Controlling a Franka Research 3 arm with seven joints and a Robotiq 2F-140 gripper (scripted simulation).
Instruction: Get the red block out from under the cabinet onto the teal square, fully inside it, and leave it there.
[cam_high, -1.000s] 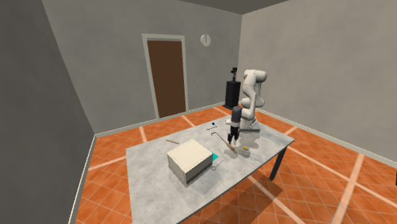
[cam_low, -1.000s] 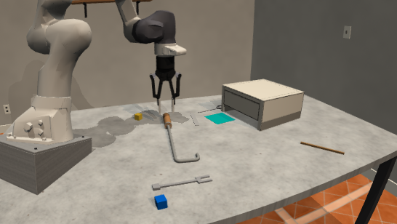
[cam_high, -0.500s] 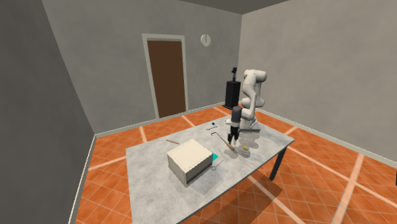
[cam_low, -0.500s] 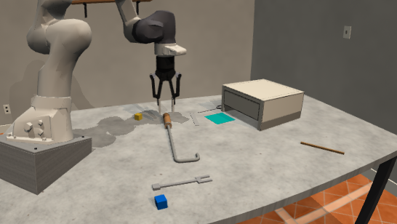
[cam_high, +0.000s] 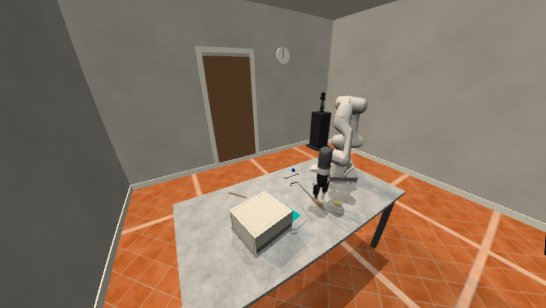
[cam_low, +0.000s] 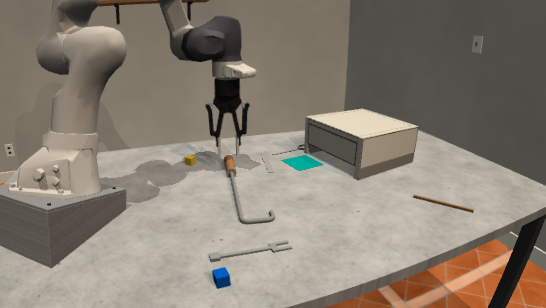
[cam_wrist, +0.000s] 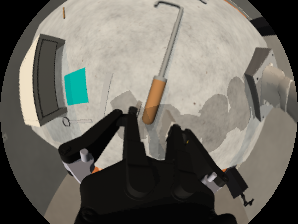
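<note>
Right now the yellow cube is 120 mm behind my hand, 70 mm to the left of it and 60 mm below it. Also, from my hand: hook tool: 20 mm ahead, 160 mm to the right, 60 mm below; teal square: 250 mm ahead, 30 mm to the right, 70 mm below; red block: 440 mm ahead, 20 mm to the right, 60 mm below.
</note>
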